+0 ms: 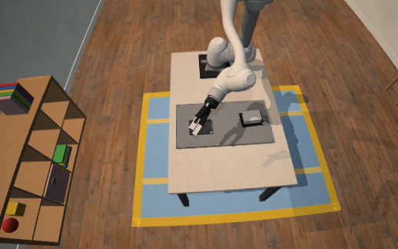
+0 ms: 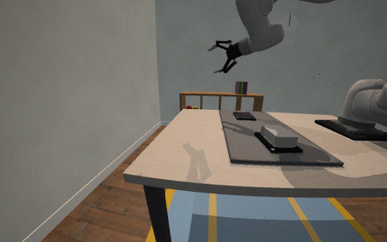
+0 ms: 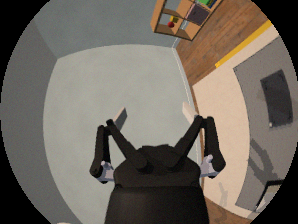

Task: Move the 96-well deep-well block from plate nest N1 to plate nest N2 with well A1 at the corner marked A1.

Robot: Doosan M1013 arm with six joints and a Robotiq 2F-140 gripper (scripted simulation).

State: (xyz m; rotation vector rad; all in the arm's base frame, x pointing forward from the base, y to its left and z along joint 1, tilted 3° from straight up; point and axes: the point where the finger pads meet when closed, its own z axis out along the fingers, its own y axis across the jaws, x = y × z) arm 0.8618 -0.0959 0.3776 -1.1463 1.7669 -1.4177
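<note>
The 96-well deep-well block lies 33 cm behind my hand, 38 cm to the left of it and 33 cm below it.
</note>
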